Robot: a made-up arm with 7 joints.
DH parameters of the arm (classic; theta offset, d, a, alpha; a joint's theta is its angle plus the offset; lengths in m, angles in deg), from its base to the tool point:
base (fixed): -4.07 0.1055 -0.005 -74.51
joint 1: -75.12 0.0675 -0.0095 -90
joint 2: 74 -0.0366 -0.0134 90
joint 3: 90 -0.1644 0.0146 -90
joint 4: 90 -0.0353 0.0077 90
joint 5: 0 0.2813 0.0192 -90
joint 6: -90 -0.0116 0.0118 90
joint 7: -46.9 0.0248 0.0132 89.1
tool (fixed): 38.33 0.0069 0 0
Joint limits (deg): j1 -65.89..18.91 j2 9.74..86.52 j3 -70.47..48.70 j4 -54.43..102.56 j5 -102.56..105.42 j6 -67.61..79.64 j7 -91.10..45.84
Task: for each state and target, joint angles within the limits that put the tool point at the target. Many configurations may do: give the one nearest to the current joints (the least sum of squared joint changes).
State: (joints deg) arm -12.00 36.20 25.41 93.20 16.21 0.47 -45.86
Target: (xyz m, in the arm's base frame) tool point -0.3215 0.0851 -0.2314
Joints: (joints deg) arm 18.91 10.62 10.45 99.32 17.31 31.02 -22.11
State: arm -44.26 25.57 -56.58 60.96 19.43 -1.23 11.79
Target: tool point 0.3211 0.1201 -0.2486
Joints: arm -63.46 16.87 -66.47 83.65 17.60 30.64 31.44
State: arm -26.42 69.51 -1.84 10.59 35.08 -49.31 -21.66
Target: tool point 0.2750 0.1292 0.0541
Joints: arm -28.91 66.00 -4.67 -9.31 33.20 -49.78 -21.52
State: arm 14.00 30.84 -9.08 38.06 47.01 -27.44 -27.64
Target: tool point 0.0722 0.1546 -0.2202
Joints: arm 13.52 32.49 -7.13 15.97 45.35 -30.83 -29.40
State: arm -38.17 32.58 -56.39 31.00 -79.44 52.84 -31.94
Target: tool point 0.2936 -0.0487 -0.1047
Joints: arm -49.16 33.57 -46.21 21.47 -80.72 51.52 -32.60
